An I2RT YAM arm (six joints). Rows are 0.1 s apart.
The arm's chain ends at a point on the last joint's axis. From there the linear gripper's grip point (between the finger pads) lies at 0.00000 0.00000 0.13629 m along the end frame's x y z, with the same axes.
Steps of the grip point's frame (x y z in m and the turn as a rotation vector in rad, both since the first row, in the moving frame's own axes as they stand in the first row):
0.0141, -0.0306, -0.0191, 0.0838, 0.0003, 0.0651
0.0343, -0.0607, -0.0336, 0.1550, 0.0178, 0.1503
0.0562, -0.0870, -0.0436, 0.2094, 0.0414, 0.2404
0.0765, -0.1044, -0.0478, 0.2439, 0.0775, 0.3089
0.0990, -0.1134, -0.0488, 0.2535, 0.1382, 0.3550
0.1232, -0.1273, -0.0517, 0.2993, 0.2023, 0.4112
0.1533, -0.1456, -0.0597, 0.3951, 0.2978, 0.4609
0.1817, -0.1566, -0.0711, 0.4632, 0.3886, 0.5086
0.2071, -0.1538, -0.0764, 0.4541, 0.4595, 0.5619
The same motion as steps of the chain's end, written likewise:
0.0137, -0.0192, -0.0186, 0.0838, 0.0003, 0.0651
0.0303, -0.0399, -0.0319, 0.1550, 0.0178, 0.1503
0.0473, -0.0596, -0.0405, 0.2094, 0.0414, 0.2404
0.0612, -0.0737, -0.0434, 0.2439, 0.0775, 0.3089
0.0748, -0.0833, -0.0432, 0.2535, 0.1382, 0.3550
0.0888, -0.0940, -0.0430, 0.2993, 0.2023, 0.4112
0.1038, -0.1048, -0.0436, 0.3951, 0.2978, 0.4609
0.1188, -0.1126, -0.0475, 0.4632, 0.3886, 0.5086
0.1355, -0.1157, -0.0497, 0.4541, 0.4595, 0.5619

